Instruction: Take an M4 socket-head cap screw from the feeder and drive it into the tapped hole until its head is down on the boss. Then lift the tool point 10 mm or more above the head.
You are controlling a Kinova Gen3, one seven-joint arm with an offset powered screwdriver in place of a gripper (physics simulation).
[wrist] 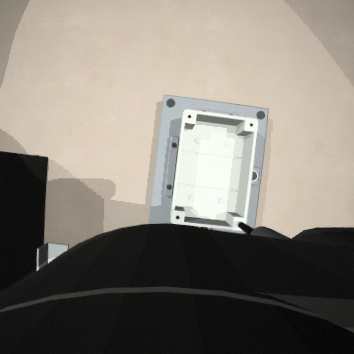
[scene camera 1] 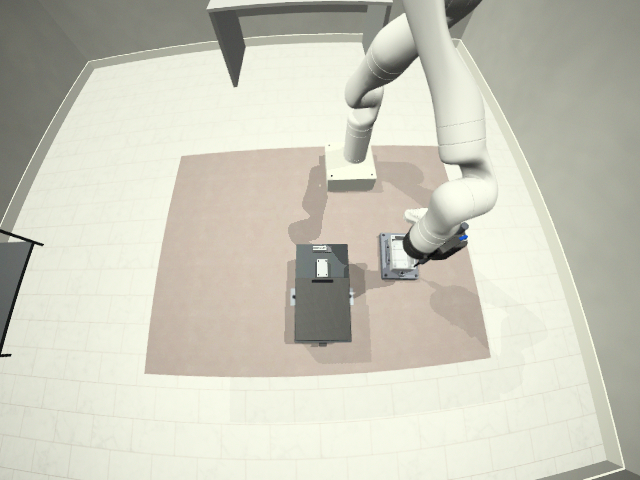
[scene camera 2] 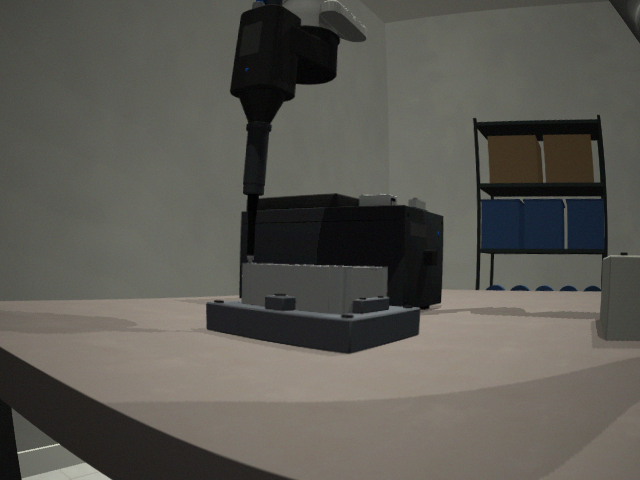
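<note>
My screwdriver tip (scene camera 1: 416, 265) (scene camera 2: 250, 256) (wrist: 241, 225) points down at one corner of the open white housing (scene camera 2: 294, 286) (wrist: 249, 170). In scene camera 2 a small light screw (scene camera 2: 250, 259) shows at the bit's end, right at the housing's top edge. How deep it sits in the hole cannot be told. In the wrist view the bit covers the hole in that corner boss (wrist: 234, 219). The other three corner bosses show dark open holes. The dark box-shaped feeder (scene camera 1: 323, 310) (scene camera 2: 361, 248) (wrist: 22, 215) stands apart from the housing.
The housing is held on a grey fixture plate (scene camera 1: 385, 271) (scene camera 2: 273, 328) (wrist: 159, 185) with low clamp blocks and dark bolts. The arm's pale base (scene camera 1: 351, 183) stands behind the feeder. A shelf rack (scene camera 2: 540, 251) with boxes stands in the background.
</note>
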